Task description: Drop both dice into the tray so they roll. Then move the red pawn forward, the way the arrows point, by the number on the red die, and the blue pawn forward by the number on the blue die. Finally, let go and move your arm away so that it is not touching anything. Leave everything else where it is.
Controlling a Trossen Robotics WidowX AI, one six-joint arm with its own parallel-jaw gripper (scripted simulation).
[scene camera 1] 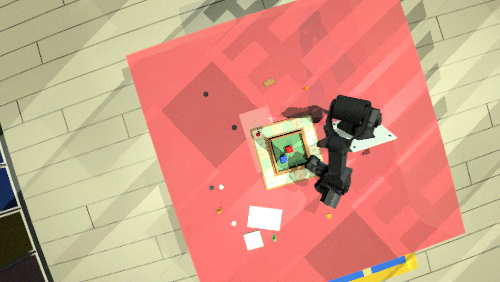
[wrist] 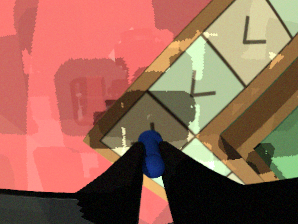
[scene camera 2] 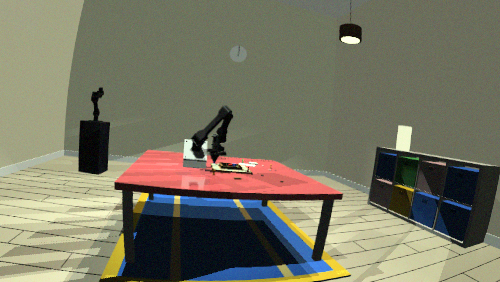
I see my gripper [wrist: 150, 148], a blue pawn [wrist: 153, 166] and a shaded arrow square [scene camera 1: 306, 122].
The shaded arrow square also shows in the wrist view [wrist: 233, 50]. Scene camera 1 misses the blue pawn, which is hidden by my gripper.
